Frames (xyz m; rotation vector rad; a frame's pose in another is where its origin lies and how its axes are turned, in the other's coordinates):
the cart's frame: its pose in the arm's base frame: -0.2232 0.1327 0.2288 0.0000 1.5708 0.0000
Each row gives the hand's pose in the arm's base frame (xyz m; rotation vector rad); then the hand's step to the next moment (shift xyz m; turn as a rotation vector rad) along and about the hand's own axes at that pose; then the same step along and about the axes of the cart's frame.
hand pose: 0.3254 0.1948 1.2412 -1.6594 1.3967 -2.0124
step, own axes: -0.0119 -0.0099 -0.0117 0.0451 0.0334 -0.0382
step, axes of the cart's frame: -0.0001 0.0193 -0.0016 -0.0081 -0.0269 -0.0618
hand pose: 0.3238 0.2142 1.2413 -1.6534 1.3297 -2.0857
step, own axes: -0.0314 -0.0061 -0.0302 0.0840 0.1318 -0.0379
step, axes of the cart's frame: 0.0173 0.0387 -0.0116 0.0350 -0.1088 -0.1132
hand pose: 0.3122 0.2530 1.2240 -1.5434 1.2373 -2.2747
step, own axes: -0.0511 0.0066 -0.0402 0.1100 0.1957 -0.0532
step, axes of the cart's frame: 0.0469 0.0441 -0.0112 0.0621 -0.1556 -0.1586
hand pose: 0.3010 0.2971 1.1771 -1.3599 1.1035 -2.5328
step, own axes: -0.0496 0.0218 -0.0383 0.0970 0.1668 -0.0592
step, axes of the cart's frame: 0.0619 0.0236 -0.0043 0.0555 -0.1261 -0.1475
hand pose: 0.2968 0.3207 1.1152 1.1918 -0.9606 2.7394
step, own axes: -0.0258 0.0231 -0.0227 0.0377 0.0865 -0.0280
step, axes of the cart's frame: 0.0413 -0.0007 -0.0021 0.0358 -0.0639 -0.0657
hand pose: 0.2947 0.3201 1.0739 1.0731 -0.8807 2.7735
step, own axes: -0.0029 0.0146 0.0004 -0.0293 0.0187 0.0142
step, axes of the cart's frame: 0.0088 -0.0120 -0.0009 0.0192 -0.0184 0.0265
